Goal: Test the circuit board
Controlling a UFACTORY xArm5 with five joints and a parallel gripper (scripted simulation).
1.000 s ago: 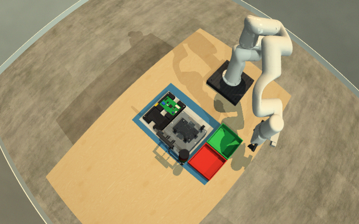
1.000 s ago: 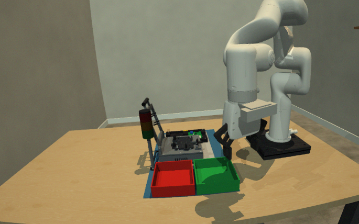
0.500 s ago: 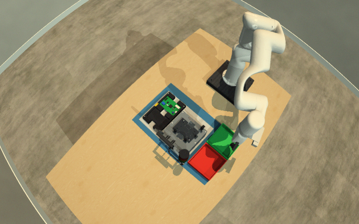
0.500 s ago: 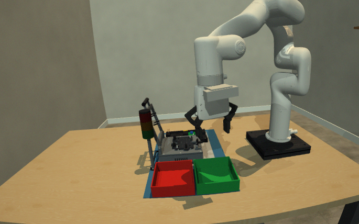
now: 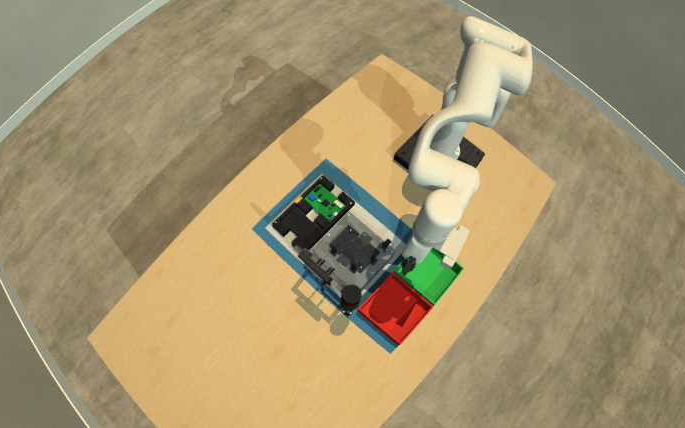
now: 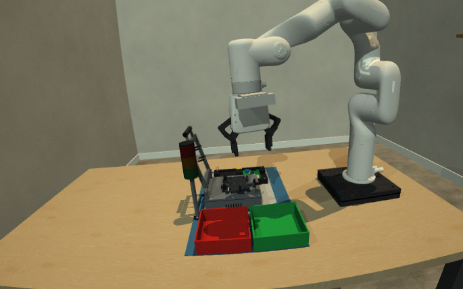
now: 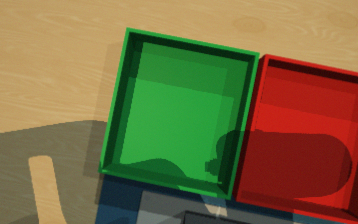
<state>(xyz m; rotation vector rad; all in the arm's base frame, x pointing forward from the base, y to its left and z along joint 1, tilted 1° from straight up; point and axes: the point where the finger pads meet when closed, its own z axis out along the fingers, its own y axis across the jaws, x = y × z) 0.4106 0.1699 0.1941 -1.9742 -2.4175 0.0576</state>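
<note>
Right now the green circuit board is 31 cm to the right of my hand and 22 cm below it. Round my hand: green bin 22 cm below, 6 cm to the left, 6 cm behind; then tester lid 18 cm ahead, 14 cm to the right, 5 cm below; then red bin 22 cm below, 9 cm ahead, 6 cm to the left.
</note>
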